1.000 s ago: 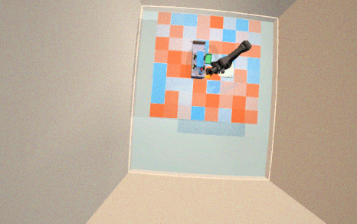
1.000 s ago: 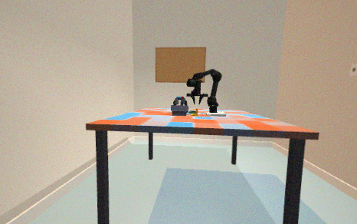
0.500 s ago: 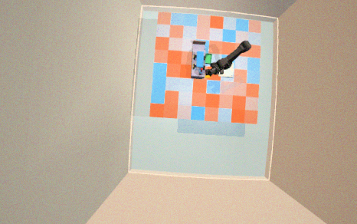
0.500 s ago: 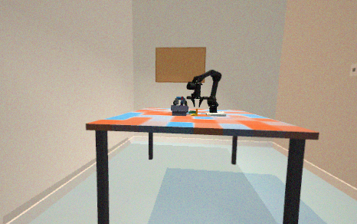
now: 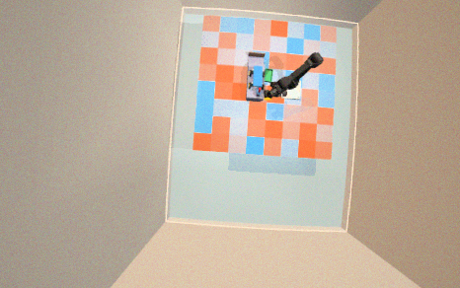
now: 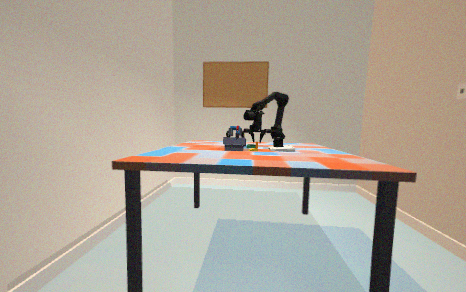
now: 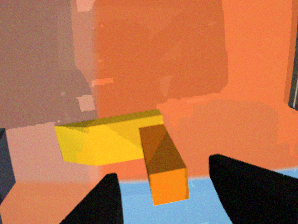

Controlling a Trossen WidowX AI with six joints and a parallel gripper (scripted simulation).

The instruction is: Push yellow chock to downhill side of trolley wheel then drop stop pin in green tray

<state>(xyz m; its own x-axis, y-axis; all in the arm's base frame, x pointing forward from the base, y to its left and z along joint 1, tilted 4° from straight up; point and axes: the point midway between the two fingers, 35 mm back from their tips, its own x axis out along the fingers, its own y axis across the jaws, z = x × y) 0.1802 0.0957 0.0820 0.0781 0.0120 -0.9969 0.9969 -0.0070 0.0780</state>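
Now: the yellow chock 30 mm below my gripper tip and 20 mm ahead of it. From my gripper tip the other things lie so: blue trolley 140 mm to the right, 140 mm ahead, 60 mm above; then grey ramp 150 mm to the right, 140 mm ahead; then red-headed stop pin 140 mm ahead, 80 mm above, 20 mm to the right.
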